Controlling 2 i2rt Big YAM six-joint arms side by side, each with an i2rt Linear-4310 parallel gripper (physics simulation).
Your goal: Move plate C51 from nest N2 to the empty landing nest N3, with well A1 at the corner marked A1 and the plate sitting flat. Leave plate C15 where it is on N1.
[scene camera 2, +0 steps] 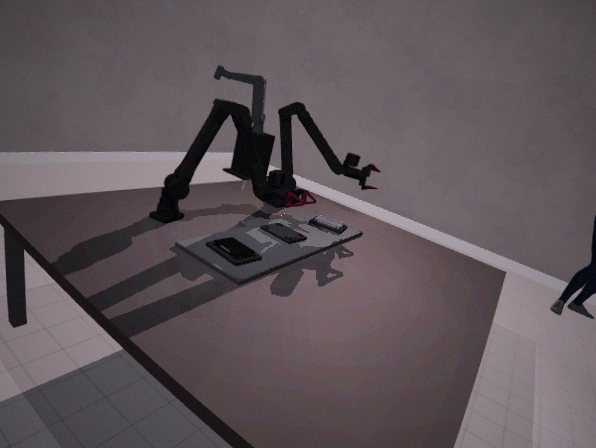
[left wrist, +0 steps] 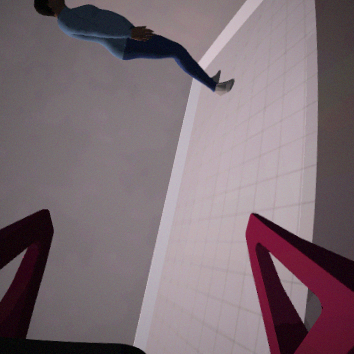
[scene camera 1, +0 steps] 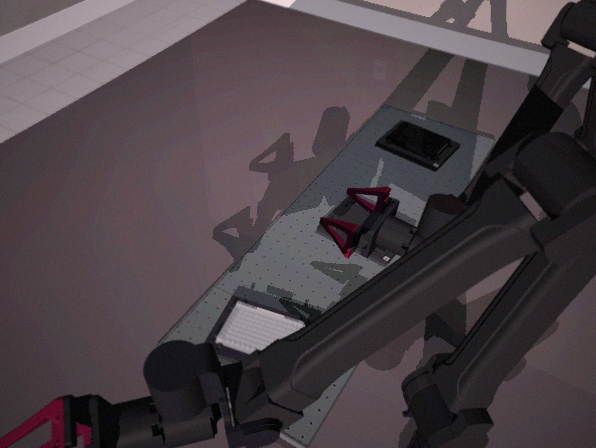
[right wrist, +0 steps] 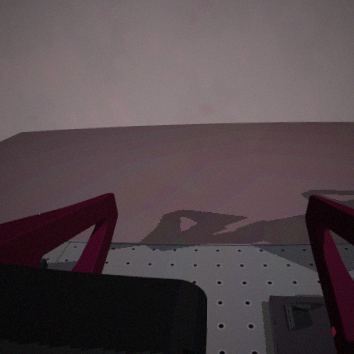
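A white plate (scene camera 1: 257,327) (scene camera 2: 327,221) lies in a dark nest at lower left in scene camera 1. A black plate (scene camera 1: 417,138) (scene camera 2: 232,248) lies in the nest at upper right there. The middle nest (scene camera 1: 350,214) (scene camera 2: 285,233) (right wrist: 280,320) looks empty and is partly hidden by my right gripper in scene camera 1. Plate codes, nest labels and A1 marks are not readable. My right gripper (scene camera 1: 335,205) (scene camera 2: 302,198) (right wrist: 208,205) is open and empty, above and near the middle nest. My left gripper (scene camera 2: 378,179) (left wrist: 150,222) is open, raised away from the nests.
The nests stand in a row on a grey perforated board (scene camera 1: 285,245) (scene camera 2: 240,275) on the brown table (scene camera 1: 125,225) (scene camera 2: 390,325). My left arm (scene camera 1: 415,285) crosses over the board in scene camera 1 and hides part of it. A person (scene camera 2: 582,280) (left wrist: 100,25) stands beyond the table.
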